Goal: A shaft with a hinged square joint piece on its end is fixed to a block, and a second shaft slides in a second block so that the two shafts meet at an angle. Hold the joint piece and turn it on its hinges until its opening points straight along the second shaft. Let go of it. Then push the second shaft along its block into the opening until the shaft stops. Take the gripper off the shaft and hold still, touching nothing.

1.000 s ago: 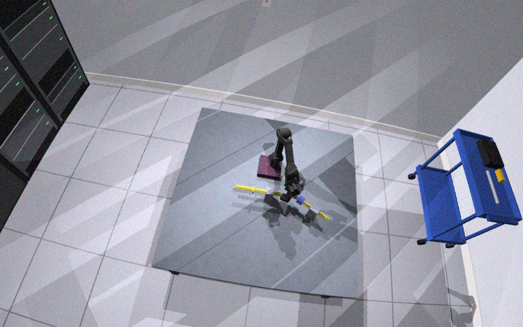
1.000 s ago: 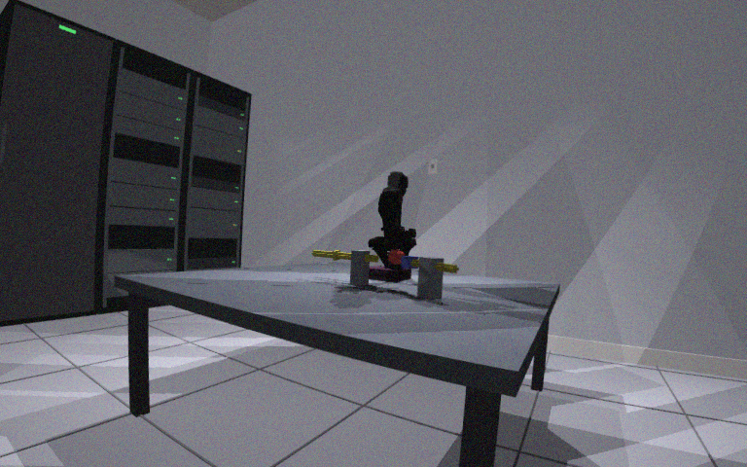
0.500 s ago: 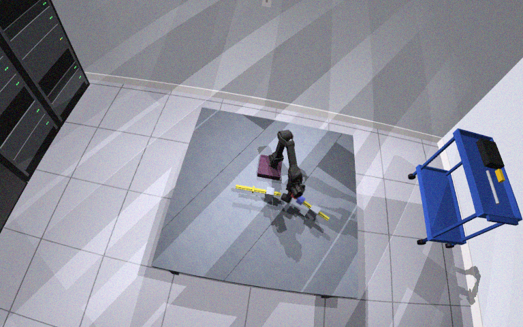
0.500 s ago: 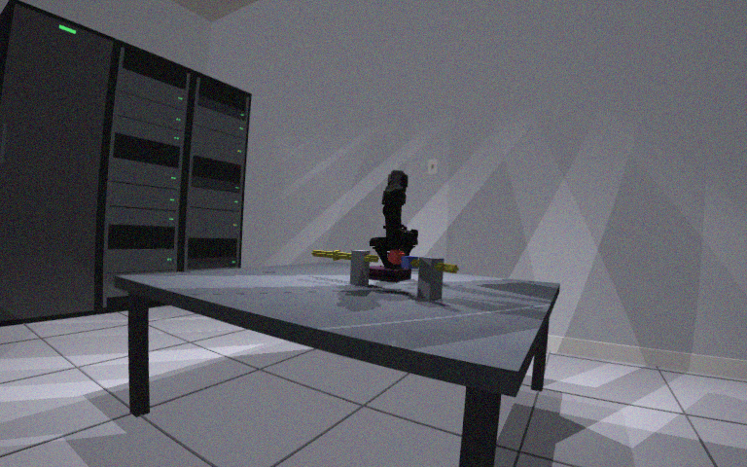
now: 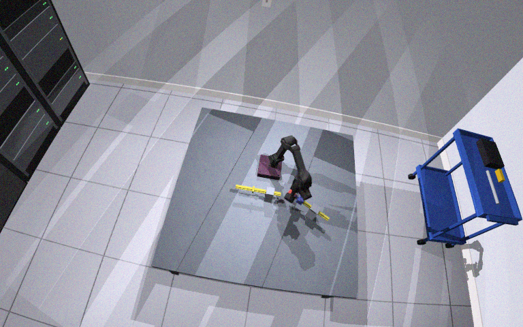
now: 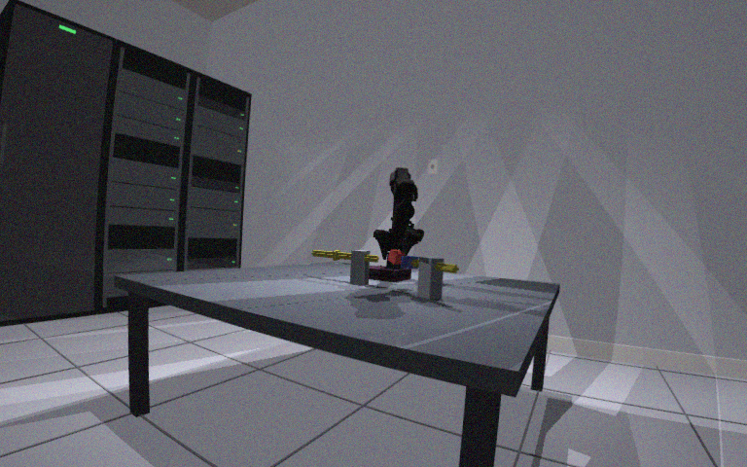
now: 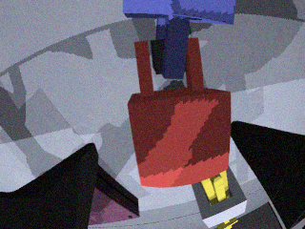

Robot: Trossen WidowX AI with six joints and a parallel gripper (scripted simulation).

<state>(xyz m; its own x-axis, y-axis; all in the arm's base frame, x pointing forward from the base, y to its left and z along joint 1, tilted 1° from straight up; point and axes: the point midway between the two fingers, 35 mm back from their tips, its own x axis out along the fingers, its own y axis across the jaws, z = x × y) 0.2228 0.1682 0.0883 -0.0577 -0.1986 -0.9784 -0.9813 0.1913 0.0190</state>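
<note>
Right now my gripper tip is 10 mm short of the red joint piece, 20 mm to the right of it and 10 mm below it.
</note>
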